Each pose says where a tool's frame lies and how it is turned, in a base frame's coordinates. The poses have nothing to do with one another.
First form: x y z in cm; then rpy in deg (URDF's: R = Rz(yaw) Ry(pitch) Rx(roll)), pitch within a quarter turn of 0, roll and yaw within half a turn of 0.
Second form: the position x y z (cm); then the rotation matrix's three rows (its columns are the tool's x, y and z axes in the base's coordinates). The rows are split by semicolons. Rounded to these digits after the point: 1 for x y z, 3 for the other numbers.
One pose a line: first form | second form
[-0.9, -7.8, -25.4, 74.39, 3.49, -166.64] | -0.9, -7.8, -25.4; -0.971, 0.005, -0.238; -0.231, -0.275, 0.933; -0.061, 0.961, 0.269
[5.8, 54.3, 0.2, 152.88, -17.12, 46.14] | 5.8, 54.3, 0.2; 0.662, 0.549, 0.510; 0.689, -0.713, -0.127; 0.294, 0.436, -0.851
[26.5, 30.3, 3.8, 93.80, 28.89, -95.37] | 26.5, 30.3, 3.8; -0.082, -0.111, -0.990; -0.872, -0.474, 0.125; -0.483, 0.874, -0.058
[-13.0, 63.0, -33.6, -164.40, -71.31, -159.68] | -13.0, 63.0, -33.6; -0.301, -0.573, -0.762; -0.111, 0.815, -0.569; 0.947, -0.086, -0.309
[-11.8, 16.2, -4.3, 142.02, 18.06, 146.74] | -11.8, 16.2, -4.3; -0.795, 0.273, 0.542; 0.521, 0.764, 0.381; -0.310, 0.585, -0.749
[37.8, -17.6, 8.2, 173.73, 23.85, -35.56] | 37.8, -17.6, 8.2; 0.744, -0.542, -0.390; -0.532, -0.834, 0.145; -0.404, 0.100, -0.909
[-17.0, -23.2, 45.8, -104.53, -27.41, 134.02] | -17.0, -23.2, 45.8; -0.617, -0.129, -0.776; 0.638, 0.495, -0.590; 0.460, -0.859, -0.223
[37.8, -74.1, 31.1, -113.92, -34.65, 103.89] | 37.8, -74.1, 31.1; -0.197, 0.269, -0.943; 0.799, 0.602, 0.004; 0.569, -0.752, -0.334
